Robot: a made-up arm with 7 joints. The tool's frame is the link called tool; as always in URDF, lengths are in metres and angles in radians. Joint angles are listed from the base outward. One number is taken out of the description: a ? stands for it. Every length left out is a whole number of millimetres.
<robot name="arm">
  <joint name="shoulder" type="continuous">
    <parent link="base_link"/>
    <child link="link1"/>
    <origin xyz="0 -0.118 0.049"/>
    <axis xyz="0 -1 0"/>
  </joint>
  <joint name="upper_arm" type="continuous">
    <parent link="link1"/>
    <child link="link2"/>
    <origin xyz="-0.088 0 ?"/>
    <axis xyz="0 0 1"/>
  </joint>
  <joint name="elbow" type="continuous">
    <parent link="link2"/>
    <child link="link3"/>
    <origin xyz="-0.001 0.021 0"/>
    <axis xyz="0 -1 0"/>
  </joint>
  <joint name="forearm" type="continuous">
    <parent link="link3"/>
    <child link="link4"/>
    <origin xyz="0.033 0 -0.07"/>
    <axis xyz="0 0 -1"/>
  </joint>
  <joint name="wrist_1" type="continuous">
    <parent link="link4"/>
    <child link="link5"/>
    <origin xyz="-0.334 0.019 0"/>
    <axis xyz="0 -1 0"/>
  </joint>
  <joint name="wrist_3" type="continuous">
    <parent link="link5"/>
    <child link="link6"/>
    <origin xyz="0.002 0 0.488"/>
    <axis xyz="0 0 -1"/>
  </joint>
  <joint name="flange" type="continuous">
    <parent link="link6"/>
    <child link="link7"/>
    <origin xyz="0.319 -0.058 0"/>
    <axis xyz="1 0 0"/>
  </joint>
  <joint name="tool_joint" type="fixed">
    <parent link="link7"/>
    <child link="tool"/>
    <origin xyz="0 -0.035 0.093"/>
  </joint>
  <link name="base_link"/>
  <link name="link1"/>
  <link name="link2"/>
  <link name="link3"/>
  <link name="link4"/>
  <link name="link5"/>
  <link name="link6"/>
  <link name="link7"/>
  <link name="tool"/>
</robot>
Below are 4 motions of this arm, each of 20 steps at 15 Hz.
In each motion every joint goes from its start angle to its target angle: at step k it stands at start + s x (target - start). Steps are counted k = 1, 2, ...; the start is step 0. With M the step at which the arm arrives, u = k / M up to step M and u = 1 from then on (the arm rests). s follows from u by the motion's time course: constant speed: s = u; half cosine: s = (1 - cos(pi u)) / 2; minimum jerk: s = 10 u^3 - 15 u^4 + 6 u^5.
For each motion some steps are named. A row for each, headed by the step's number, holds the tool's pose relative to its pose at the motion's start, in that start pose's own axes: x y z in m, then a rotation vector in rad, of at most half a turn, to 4 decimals.
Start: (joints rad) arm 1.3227 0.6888 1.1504 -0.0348 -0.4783 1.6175 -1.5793
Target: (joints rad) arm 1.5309 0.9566 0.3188 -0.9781 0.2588 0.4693 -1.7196
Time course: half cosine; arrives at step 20
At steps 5, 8, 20:
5: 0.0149 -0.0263 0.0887 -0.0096 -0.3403 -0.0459
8: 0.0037 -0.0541 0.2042 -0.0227 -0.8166 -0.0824
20: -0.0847 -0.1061 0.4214 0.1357 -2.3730 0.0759

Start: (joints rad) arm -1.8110 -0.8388 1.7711 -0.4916 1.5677 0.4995 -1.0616
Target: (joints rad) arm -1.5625 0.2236 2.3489 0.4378 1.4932 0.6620 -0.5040
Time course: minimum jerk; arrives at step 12
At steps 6, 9, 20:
6: -0.6752 0.2569 0.2510 -0.0860 -0.0903 -0.8790
9: -0.8410 0.7828 0.3847 -0.2344 -0.1766 -1.5935
20: -0.8062 0.9188 0.4072 -0.2917 -0.1980 -1.7780

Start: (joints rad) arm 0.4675 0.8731 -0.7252 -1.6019 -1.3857 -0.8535 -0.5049
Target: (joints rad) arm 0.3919 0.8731 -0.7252 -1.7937 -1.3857 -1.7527 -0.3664
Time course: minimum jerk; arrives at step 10
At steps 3, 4, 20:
3: 0.0128 0.0516 0.0248 -0.0048 -0.0552 0.1531
4: 0.0175 0.1016 0.0459 -0.0065 -0.1008 0.3006
20: -0.0426 0.3065 0.1092 0.0172 -0.2269 0.9745

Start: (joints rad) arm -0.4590 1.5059 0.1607 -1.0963 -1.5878 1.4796 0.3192
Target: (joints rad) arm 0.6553 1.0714 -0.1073 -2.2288 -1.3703 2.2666 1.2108
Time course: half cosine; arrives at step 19
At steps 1, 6, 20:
1: -0.0002 -0.0016 -0.0013 -0.0006 -0.0076 -0.0058
6: -0.0145 -0.0494 -0.0435 -0.0083 -0.2695 -0.1362
20: -0.0856 -0.2810 -0.2014 0.1323 -1.0544 0.1697

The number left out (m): -0.476
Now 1 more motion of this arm.
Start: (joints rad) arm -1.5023 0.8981 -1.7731 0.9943 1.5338 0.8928 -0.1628
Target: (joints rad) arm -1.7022 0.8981 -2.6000 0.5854 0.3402 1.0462 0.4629
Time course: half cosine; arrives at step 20
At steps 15, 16, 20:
15: 0.2096 0.7367 -0.5775 -0.6848 0.9078 0.6270
16: 0.1752 0.7623 -0.6229 -0.7478 0.9381 0.6573
20: 0.1019 0.7972 -0.7056 -0.8709 0.9849 0.7129

